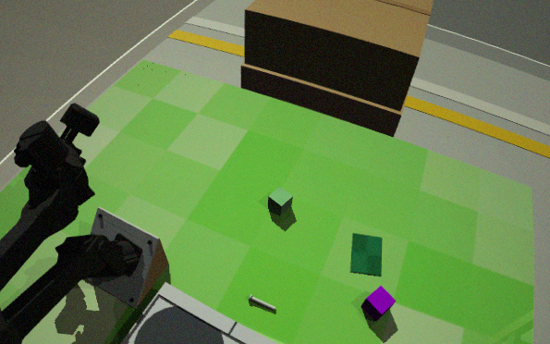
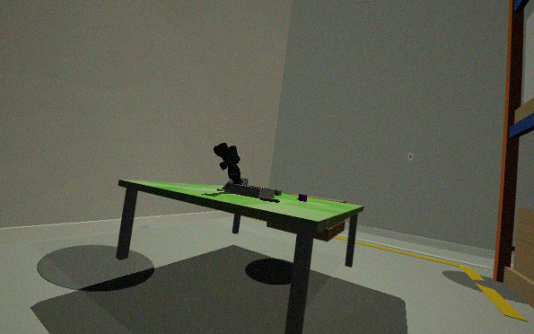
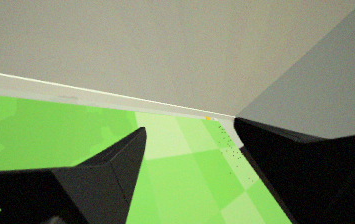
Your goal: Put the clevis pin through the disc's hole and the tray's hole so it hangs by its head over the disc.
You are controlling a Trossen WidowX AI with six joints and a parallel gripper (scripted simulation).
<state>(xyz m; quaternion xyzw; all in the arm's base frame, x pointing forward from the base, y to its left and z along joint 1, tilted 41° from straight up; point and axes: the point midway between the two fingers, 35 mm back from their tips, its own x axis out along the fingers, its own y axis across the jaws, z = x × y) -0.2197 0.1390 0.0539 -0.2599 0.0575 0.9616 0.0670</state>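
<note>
My gripper tip is now 510 mm short of the steel clevis pin and 200 mm above it. The rest, counted from my gripper tip: steel tray (470 mm ahead, 170 mm to the right, 160 mm below); grey-green cube (420 mm ahead, 230 mm to the left, 190 mm below); dark grey disc (440 mm ahead, 170 mm to the right, 150 mm below).
</note>
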